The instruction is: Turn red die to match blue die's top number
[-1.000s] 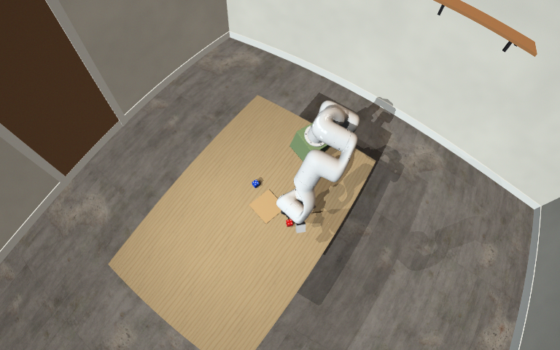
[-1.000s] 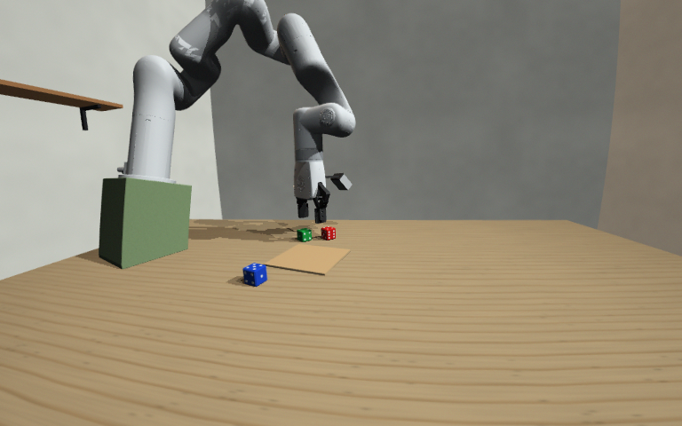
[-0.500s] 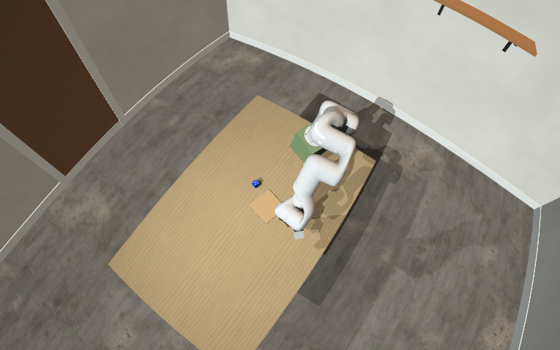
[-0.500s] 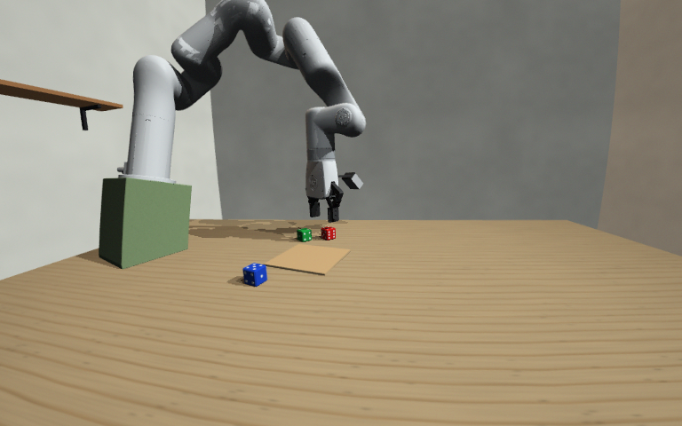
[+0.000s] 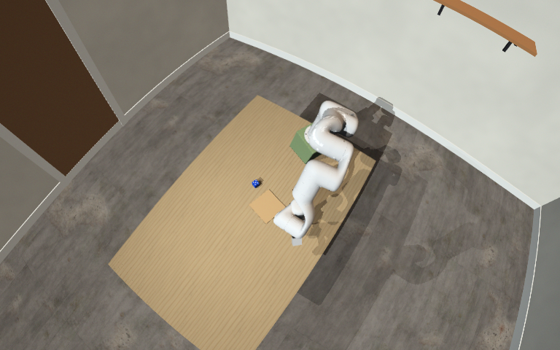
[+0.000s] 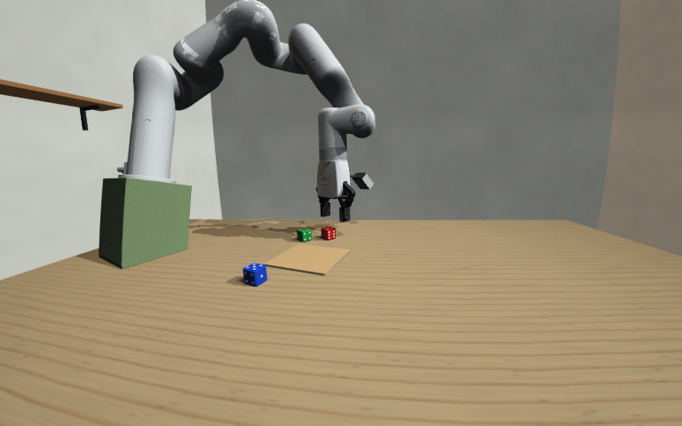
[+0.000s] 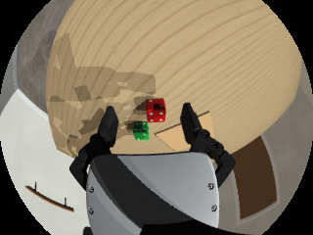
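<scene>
The red die lies 4 cm below my hand, 3 cm to the right of it and 2 cm behind it. Also, from my hand: blue die 30 cm to the right, 11 cm behind, 4 cm below; tan mat 18 cm to the right, 6 cm below, 4 cm behind; green die 8 cm behind, 5 cm to the right, 4 cm below.
</scene>
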